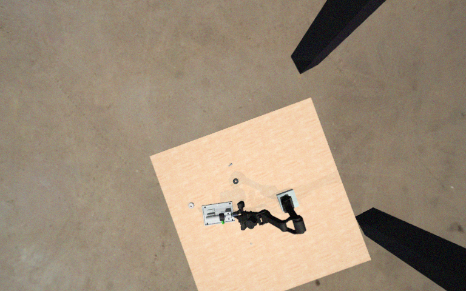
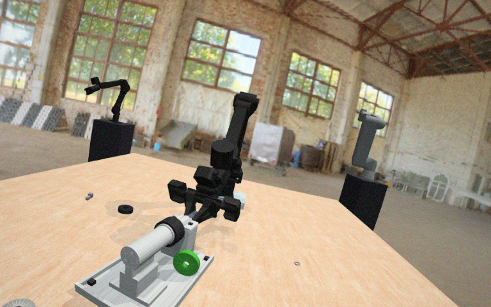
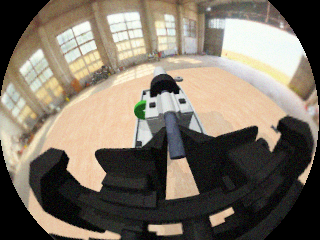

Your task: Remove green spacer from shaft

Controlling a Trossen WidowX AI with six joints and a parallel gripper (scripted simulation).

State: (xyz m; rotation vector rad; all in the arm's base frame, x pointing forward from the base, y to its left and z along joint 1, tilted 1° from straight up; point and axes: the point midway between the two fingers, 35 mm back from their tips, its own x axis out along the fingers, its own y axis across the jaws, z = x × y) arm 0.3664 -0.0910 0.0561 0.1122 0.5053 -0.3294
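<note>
Now: the green spacer 90 mm ahead of my gripper tip, 20 mm to the left of it and 30 mm below it. Round my gripper tip: grey toothed disc: 250 mm ahead, 180 mm to the right, 60 mm below; black washer: 130 mm behind, 190 mm to the right, 60 mm below; grey fixture: 110 mm ahead, 40 mm to the right, 10 mm below.
</note>
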